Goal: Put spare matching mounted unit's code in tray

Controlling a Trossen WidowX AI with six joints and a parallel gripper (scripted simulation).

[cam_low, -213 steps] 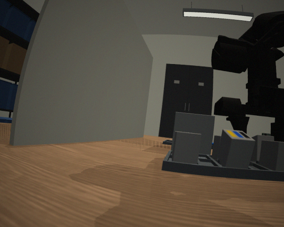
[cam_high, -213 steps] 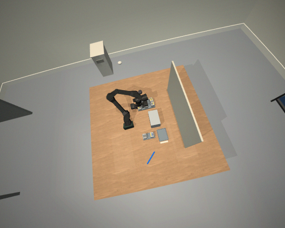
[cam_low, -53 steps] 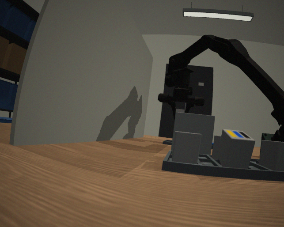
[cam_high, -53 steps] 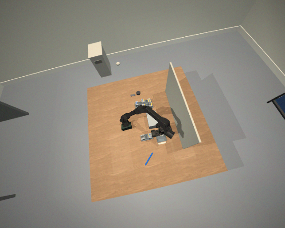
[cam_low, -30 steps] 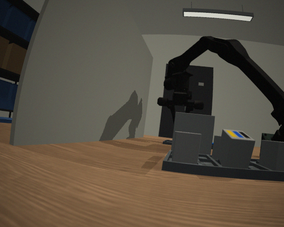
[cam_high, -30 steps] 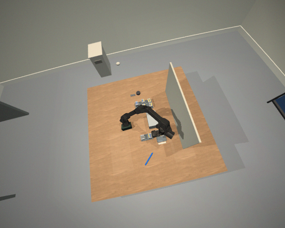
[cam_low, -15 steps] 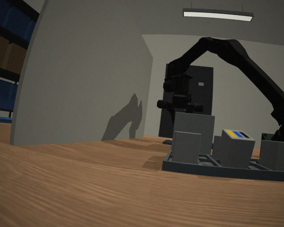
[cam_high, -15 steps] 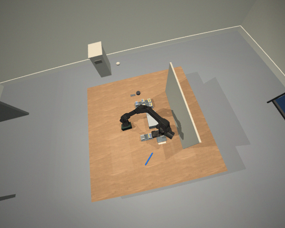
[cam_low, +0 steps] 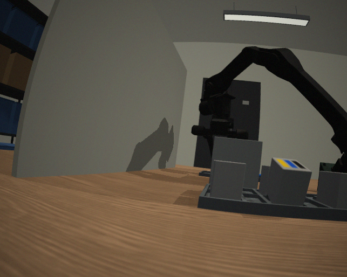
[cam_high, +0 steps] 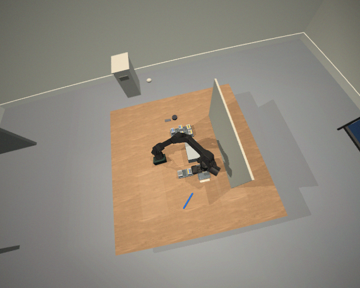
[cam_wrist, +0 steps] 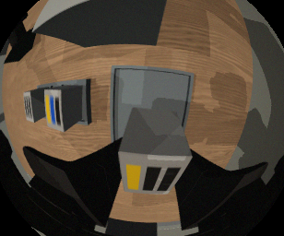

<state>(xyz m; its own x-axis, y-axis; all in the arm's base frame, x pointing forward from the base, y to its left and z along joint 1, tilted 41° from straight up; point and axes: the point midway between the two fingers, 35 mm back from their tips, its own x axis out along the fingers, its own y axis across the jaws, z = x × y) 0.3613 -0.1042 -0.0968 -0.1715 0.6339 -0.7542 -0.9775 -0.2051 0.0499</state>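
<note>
My gripper tip is now 50 mm above the tray. The rest, counted from my gripper tip: grey spare 30 mm above; mounted unit 70 mm behind, 180 mm to the left, 10 mm below; blue pen 140 mm behind, 220 mm to the right, 50 mm below.
</note>
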